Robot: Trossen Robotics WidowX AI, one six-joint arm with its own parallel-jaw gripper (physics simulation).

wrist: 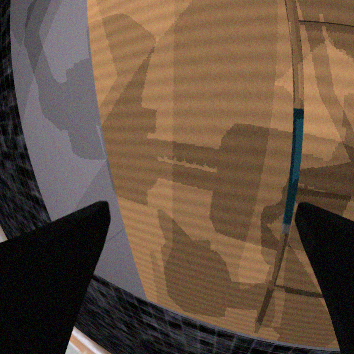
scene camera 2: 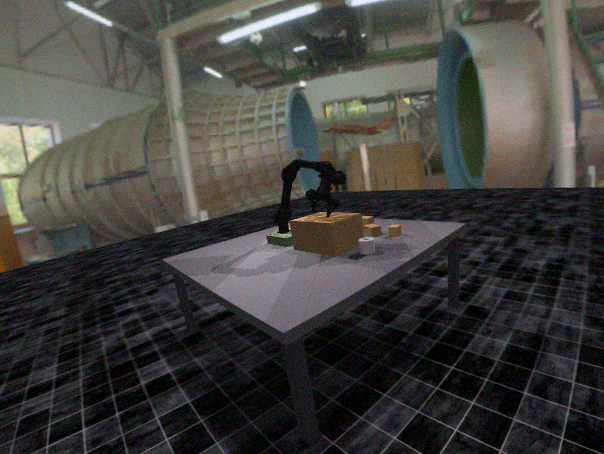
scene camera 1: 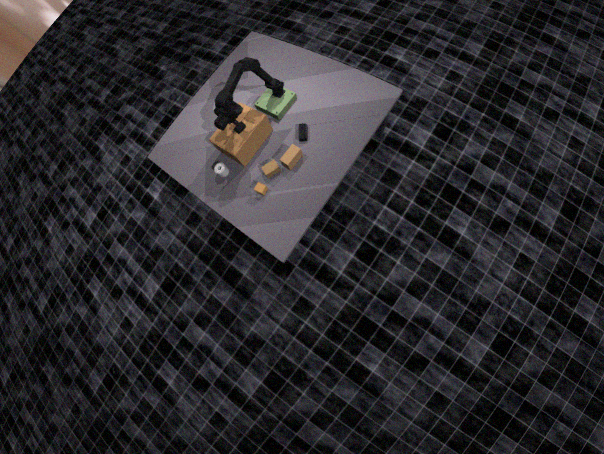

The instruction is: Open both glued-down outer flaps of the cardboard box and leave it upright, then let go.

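Where they show: gripper, between the fingertips: (wrist: 206, 212) (scene camera 2: 320, 215) (scene camera 1: 230, 124); arm's base, origin of its link: (scene camera 2: 284, 231) (scene camera 1: 279, 92).
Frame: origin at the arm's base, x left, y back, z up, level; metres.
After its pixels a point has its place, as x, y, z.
The cardboard box (scene camera 1: 256, 142) @[0.117, -0.365, 0.011] (scene camera 2: 320, 237) @[-0.100, -0.445, 0.032] stands upright on the table. In the wrist view, a broad outer flap (wrist: 200, 100) @[-0.036, -0.337, 0.104] lies left of a narrow seam, and the other top part (wrist: 330, 120) @[0.021, -0.341, 0.102] lies right of it; both look nearly flat. A teal strip (wrist: 296, 155) @[0.008, -0.363, 0.087] shows along the seam. Thin dark lines cross the right part; whether they are edges is unclear. My gripper (scene camera 1: 232, 126) @[-0.028, -0.383, 0.121] (scene camera 2: 322, 207) @[-0.028, -0.383, 0.121] (wrist: 206, 212) @[-0.028, -0.383, 0.121] is open and empty over the box top. In the wrist view its right fingertip is beside the seam and its left fingertip appears past the box's left edge. Contact cannot be told.
A green block (scene camera 1: 272, 107) @[0.035, -0.112, 0.000] (scene camera 2: 278, 239) @[-0.097, -0.076, -0.016] is by the arm base. A white roll (scene camera 1: 220, 169) @[0.032, -0.623, 0.012] (scene camera 2: 367, 245) @[-0.006, -0.645, -0.011] stands close to the box. Three small tan boxes (scene camera 1: 291, 156) @[0.368, -0.332, 0.028] (scene camera 1: 270, 169) @[0.298, -0.454, -0.002] (scene camera 1: 260, 188) @[0.321, -0.578, -0.001] and a black object (scene camera 1: 302, 132) @[0.303, -0.155, -0.020] are on the table (scene camera 1: 345, 115) @[0.442, 0.099, -0.052] (scene camera 2: 300, 290) @[-0.427, -0.684, -0.051].
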